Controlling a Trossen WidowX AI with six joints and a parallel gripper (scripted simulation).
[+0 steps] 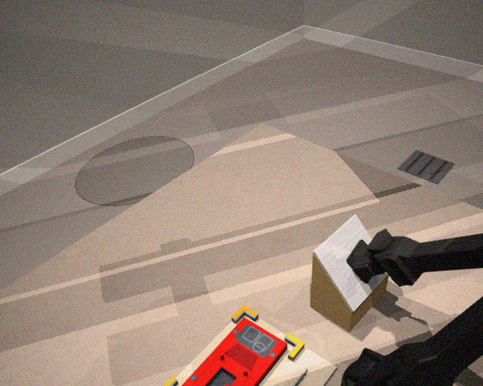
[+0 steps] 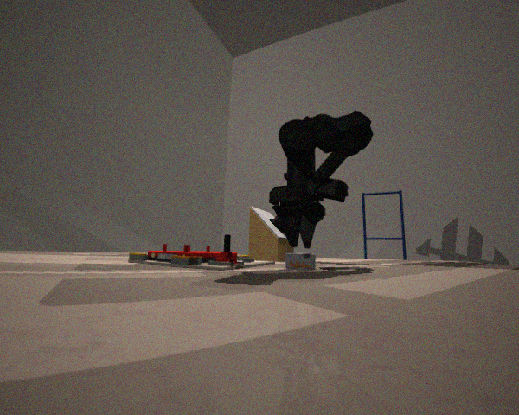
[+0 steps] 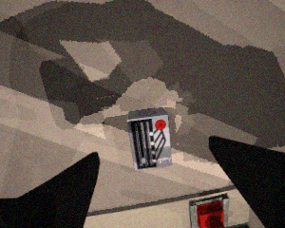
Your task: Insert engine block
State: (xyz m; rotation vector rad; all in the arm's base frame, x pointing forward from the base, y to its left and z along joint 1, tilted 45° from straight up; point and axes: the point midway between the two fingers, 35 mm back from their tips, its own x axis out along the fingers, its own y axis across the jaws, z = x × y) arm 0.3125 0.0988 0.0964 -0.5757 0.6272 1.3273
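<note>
My gripper tip is now 3 cm above the engine block and 1 cm past it.
</note>
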